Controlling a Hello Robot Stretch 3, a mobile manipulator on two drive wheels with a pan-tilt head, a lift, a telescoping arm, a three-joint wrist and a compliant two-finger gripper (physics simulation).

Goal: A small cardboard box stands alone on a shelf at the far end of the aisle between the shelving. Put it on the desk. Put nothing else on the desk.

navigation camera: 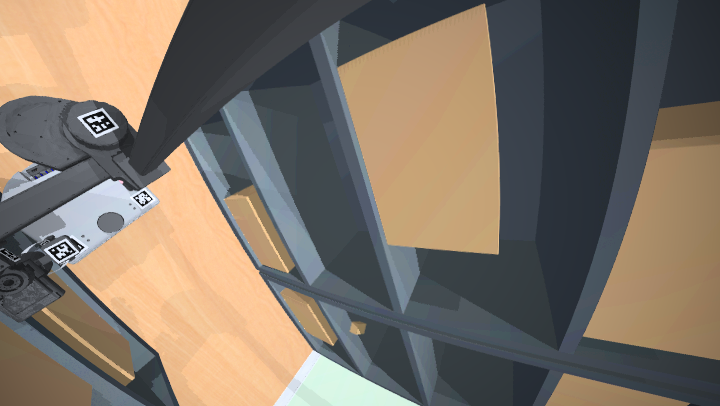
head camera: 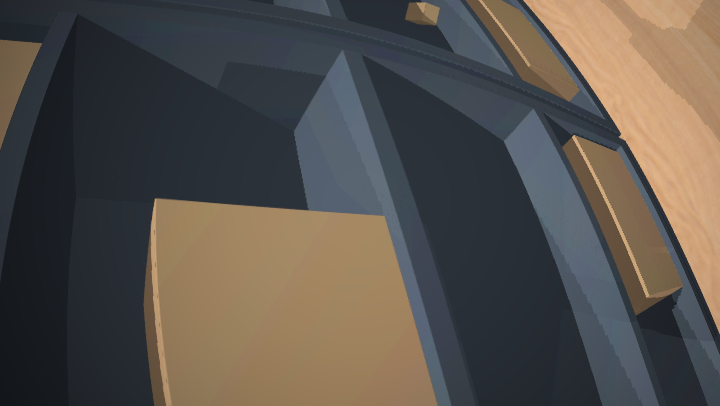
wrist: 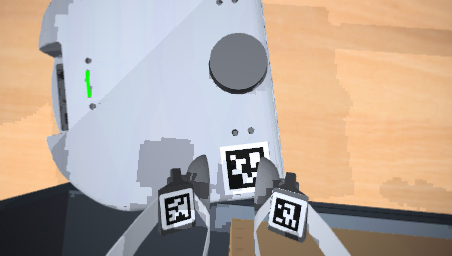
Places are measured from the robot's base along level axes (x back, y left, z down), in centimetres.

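Where they show: gripper, fingertip midpoint: point(wrist: 232, 176); robot's base, link origin: point(navigation camera: 111, 219) point(wrist: 234, 90).
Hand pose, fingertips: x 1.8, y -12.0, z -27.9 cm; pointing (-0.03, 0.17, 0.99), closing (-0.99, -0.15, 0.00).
Each offset is from my fingertips to the centre of the thing. "*": to the spot under its first point. Level surfaces: height alone.
The small cardboard box @(dy +42.7, dx -119.2, dz -28.0 cm) point(head camera: 423, 14) point(navigation camera: 357, 328) sits alone in a dark shelf compartment, at the top of the head view and low in the middle of the navigation view. My gripper point(wrist: 232, 176) is open in the wrist view, with no object between its fingertips. It hangs above the edge of my own pale base, well apart from the small box. In the navigation view, the wrist is at the left, and the fingers are hard to make out. The desk does not show in these views.
Blue-grey shelving point(head camera: 408, 201) point(navigation camera: 363, 166) stands close beside me, holding a large carton @(dy +67.0, dx -21.2, dz -84.7 cm) point(head camera: 287, 297) point(navigation camera: 433, 146) and long cartons @(* dy +47.5, dx -43.9, dz -0.8 cm) point(head camera: 625, 216) point(navigation camera: 262, 232). Another shelf unit point(navigation camera: 151, 370) stands across the wooden aisle floor @(dz +27.9 cm) point(navigation camera: 211, 302). A pale green floor area point(navigation camera: 342, 383) lies past the aisle's end.
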